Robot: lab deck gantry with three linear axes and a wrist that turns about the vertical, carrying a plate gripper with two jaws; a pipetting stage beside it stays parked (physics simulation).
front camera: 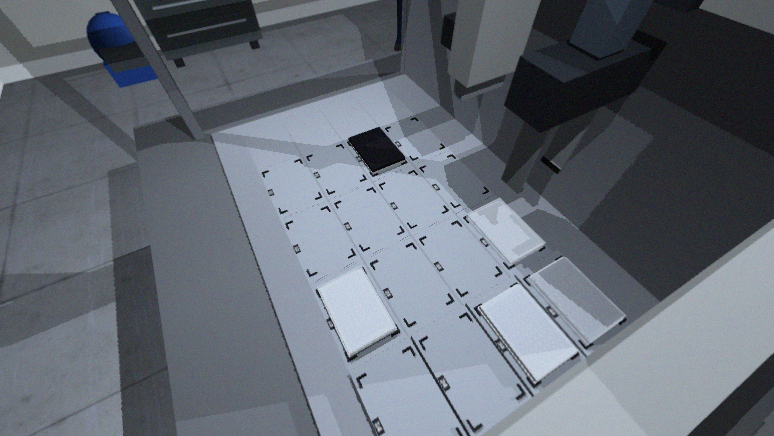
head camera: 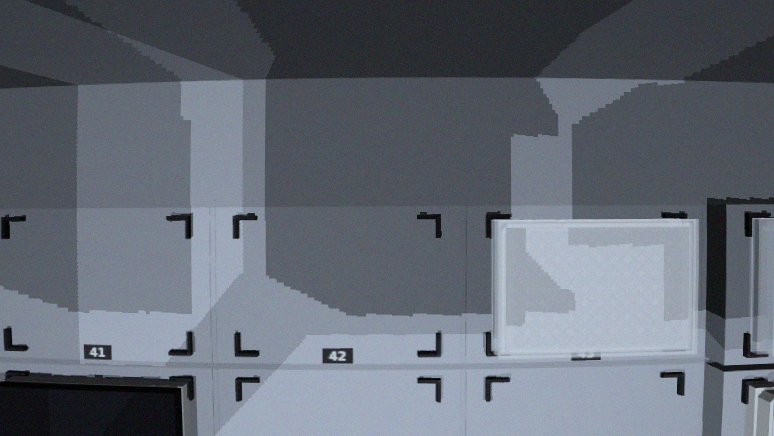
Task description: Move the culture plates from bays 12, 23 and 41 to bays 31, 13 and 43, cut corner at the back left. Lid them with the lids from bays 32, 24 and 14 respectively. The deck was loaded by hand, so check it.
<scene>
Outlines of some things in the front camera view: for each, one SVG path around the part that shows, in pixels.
My gripper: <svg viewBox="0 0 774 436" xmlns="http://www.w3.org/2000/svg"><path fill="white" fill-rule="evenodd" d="M667 42L637 29L626 49L602 58L598 58L570 43L570 39L521 55L504 106L524 120L524 123L501 179L517 194L522 192L523 185L551 128L558 125L560 126L540 161L556 174L561 173L601 106L634 93L667 45Z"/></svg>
A black flat piece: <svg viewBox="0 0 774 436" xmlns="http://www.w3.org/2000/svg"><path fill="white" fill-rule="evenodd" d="M380 127L348 138L372 172L405 160L405 156Z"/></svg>
</scene>
